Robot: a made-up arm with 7 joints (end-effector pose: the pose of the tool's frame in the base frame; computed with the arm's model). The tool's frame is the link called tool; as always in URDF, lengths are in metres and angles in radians. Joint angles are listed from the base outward.
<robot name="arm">
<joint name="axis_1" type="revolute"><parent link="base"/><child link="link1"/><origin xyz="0 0 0.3"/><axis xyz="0 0 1"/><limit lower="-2.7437" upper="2.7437" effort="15" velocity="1"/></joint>
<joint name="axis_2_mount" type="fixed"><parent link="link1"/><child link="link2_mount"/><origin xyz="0 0 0"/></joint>
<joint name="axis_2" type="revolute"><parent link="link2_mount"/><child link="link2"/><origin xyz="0 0 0"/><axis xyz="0 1 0"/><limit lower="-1.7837" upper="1.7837" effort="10" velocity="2.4"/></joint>
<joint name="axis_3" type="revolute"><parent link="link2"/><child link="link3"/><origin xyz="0 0 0.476"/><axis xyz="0 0 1"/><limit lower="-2.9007" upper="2.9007" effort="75" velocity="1.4"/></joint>
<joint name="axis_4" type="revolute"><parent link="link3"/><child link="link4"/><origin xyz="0.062 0 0"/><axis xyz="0 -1 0"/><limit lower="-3.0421" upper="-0.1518" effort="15" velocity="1.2"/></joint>
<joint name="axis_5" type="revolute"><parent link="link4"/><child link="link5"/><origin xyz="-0.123 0 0.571"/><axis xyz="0 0 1"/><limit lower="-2.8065" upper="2.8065" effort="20" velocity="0.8"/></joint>
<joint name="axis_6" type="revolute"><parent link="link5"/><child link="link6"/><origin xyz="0 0 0"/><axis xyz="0 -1 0"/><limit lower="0.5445" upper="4.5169" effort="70" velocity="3.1"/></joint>
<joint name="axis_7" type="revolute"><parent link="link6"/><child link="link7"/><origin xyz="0.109 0 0"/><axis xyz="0 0 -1"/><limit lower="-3.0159" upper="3.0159" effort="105" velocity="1.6"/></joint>
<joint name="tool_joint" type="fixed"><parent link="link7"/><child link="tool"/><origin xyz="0 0 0" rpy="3.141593 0 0"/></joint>
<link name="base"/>
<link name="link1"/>
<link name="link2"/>
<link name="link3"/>
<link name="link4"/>
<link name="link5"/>
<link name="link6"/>
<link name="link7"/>
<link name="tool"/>
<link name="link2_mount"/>
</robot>
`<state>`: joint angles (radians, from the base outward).
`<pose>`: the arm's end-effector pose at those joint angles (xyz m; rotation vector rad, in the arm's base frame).
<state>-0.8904 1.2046 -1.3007 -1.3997 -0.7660 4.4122 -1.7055</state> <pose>0.0779 -0.8483 0.4065 0.8087 1.8396 -0.6071</pose>
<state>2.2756 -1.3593 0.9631 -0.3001 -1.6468 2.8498 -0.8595</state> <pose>0.5624 -0.9179 0.5170 -0.3864 1.1794 -2.2472</pose>
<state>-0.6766 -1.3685 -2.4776 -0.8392 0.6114 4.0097 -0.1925</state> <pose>-0.8541 0.4862 0.2290 -1.3778 -1.0042 -0.0736</pose>
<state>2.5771 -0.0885 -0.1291 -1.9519 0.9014 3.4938 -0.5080</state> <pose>-0.3948 0.4396 0.8029 -1.0195 -1.3115 -0.4669</pose>
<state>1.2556 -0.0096 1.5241 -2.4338 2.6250 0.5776 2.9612</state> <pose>-0.6015 0.1782 0.4284 0.3273 0.0957 -0.1226</pose>
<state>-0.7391 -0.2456 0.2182 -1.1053 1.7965 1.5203 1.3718</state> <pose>0.3614 -0.1426 1.3108 -1.3076 0.7140 0.2550</pose>
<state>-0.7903 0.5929 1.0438 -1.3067 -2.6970 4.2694 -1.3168</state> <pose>0.7145 -0.0966 0.7318 -1.3228 1.8159 0.7267</pose>
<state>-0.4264 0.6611 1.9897 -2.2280 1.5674 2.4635 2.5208</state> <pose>0.2273 0.5803 0.5576 0.6632 -1.6045 -1.7896</pose>
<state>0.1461 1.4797 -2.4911 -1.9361 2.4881 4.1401 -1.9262</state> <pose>0.3731 -0.2449 0.7813 -0.2443 -1.0829 0.1629</pose>
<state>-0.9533 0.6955 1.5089 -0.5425 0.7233 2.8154 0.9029</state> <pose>0.6053 -0.5094 1.0915 -0.4338 0.7826 -0.5659</pose>
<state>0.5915 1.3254 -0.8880 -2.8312 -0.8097 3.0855 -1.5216</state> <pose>0.2131 -0.1959 -0.0237 -1.0775 -2.1279 1.5692</pose>
